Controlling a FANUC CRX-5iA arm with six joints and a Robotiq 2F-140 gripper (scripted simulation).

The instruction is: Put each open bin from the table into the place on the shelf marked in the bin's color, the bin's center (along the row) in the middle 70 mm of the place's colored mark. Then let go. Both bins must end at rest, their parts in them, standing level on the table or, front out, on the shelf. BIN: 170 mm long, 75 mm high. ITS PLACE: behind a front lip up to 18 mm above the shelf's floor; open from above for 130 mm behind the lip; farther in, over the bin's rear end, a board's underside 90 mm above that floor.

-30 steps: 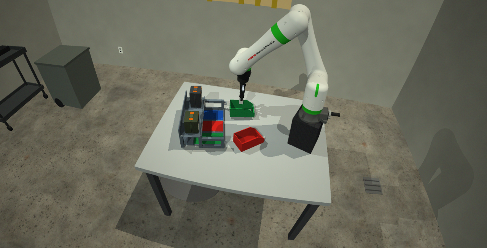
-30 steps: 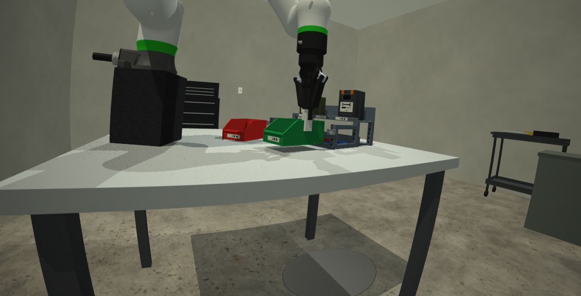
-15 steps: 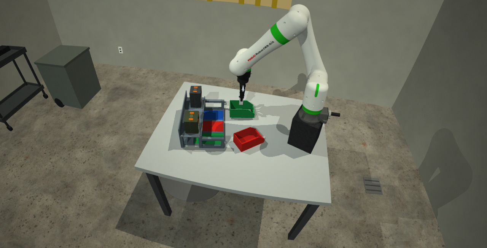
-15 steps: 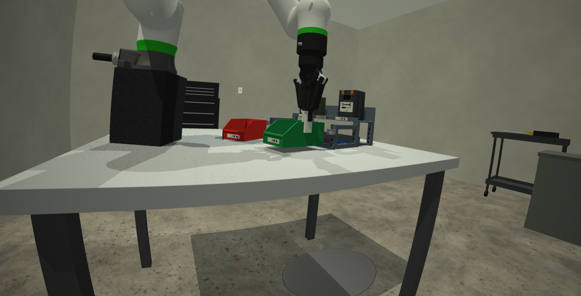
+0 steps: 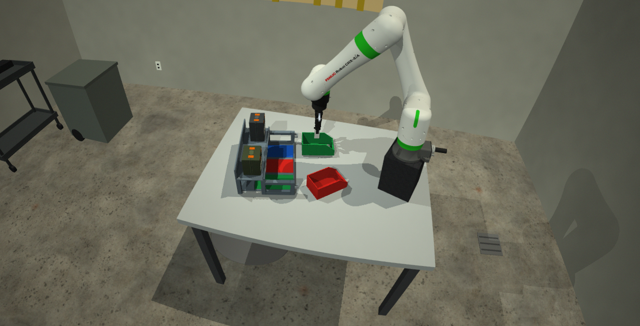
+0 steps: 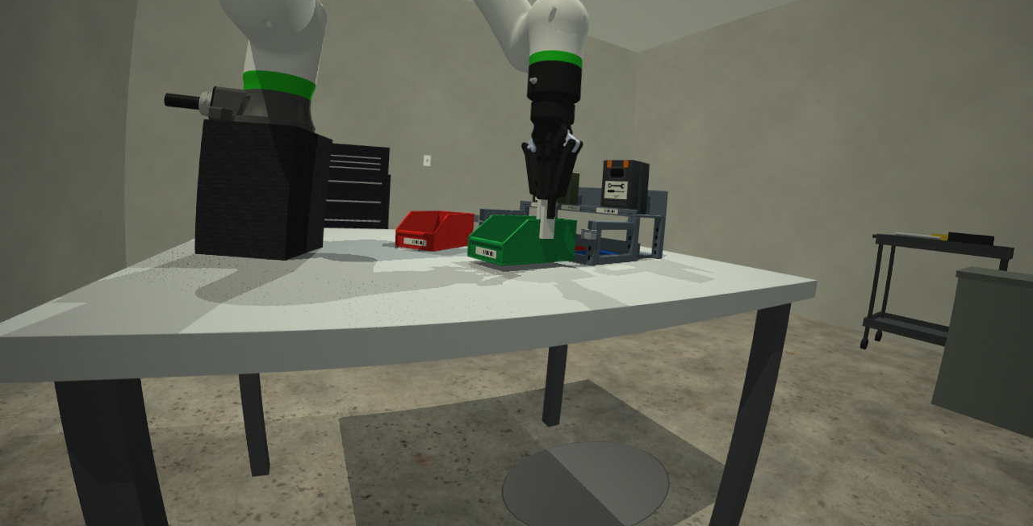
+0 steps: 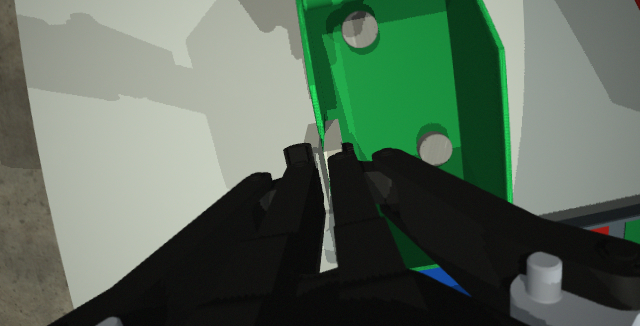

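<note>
My hand is 50 mm to the right of the green bin, 40 mm above it and 20 mm past it. Also, from my hand: red bin (290 mm to the left, 110 mm behind, 50 mm below).
</note>
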